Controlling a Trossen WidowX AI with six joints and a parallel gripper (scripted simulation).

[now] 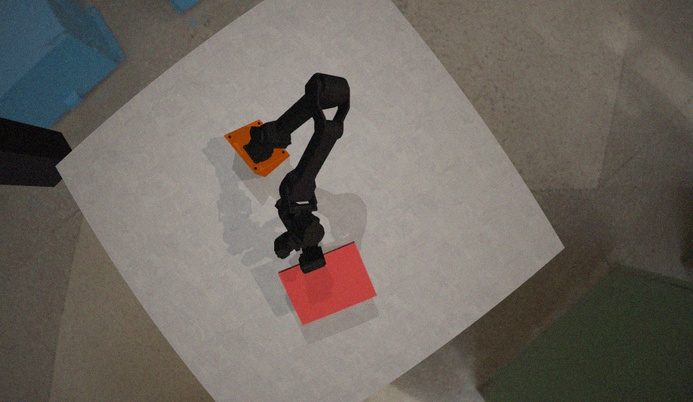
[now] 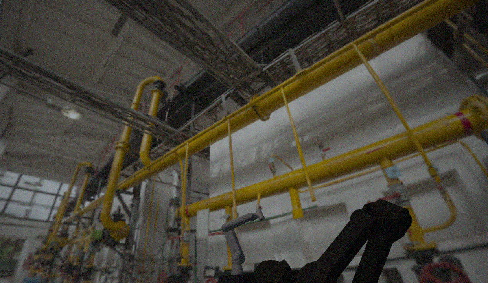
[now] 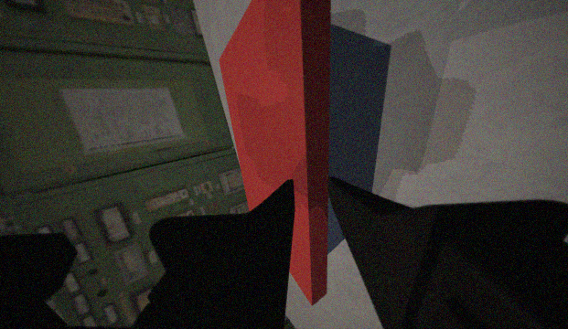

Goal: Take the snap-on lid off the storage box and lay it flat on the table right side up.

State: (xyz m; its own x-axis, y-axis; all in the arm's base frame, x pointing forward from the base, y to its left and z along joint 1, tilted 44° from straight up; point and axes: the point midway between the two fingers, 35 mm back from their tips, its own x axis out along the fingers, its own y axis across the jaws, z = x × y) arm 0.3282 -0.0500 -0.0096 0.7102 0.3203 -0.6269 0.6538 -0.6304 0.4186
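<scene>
My gripper tip is now 70 mm short of the red lid and 20 mm to the left of it. The rest, counted from my gripper tip: storage box (70 mm ahead, 20 mm to the right, 60 mm below).
</scene>
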